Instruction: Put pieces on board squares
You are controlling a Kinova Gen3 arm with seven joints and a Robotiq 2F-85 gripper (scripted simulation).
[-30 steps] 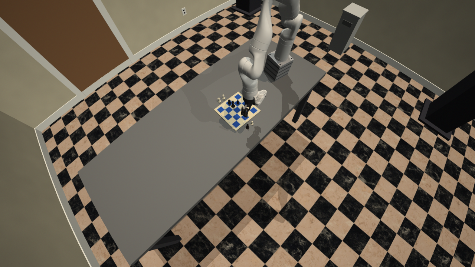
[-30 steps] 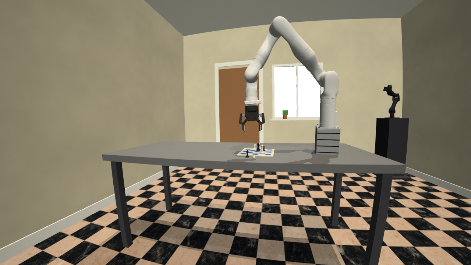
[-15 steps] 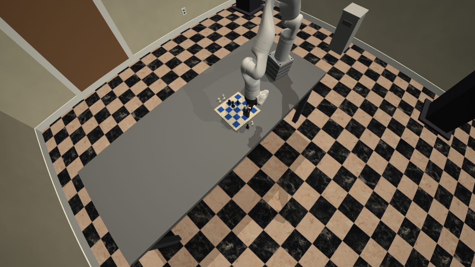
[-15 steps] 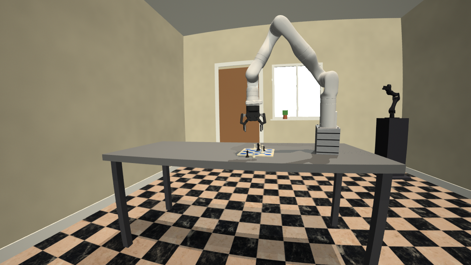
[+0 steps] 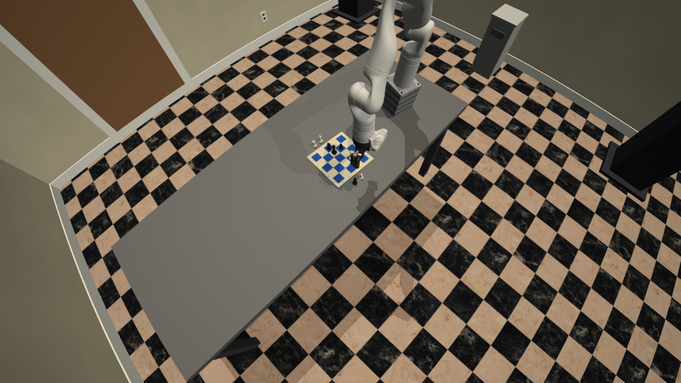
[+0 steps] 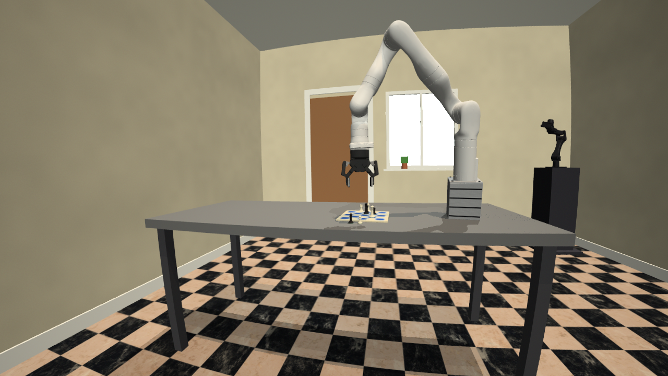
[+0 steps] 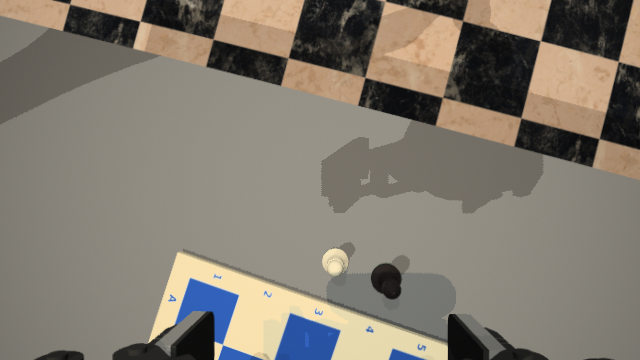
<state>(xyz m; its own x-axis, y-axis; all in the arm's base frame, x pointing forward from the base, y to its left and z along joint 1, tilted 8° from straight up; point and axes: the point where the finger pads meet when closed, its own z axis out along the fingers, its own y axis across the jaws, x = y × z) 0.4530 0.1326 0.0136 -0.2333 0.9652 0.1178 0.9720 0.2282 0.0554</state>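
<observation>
My gripper is now 14 cm above the white pawn. Round my hand: chessboard: 15 cm below, 14 cm to the right, 1 cm behind; tall white piece: 12 cm below, 10 cm to the right, 5 cm behind; black bishop: 13 cm below, 4 cm ahead.
</observation>
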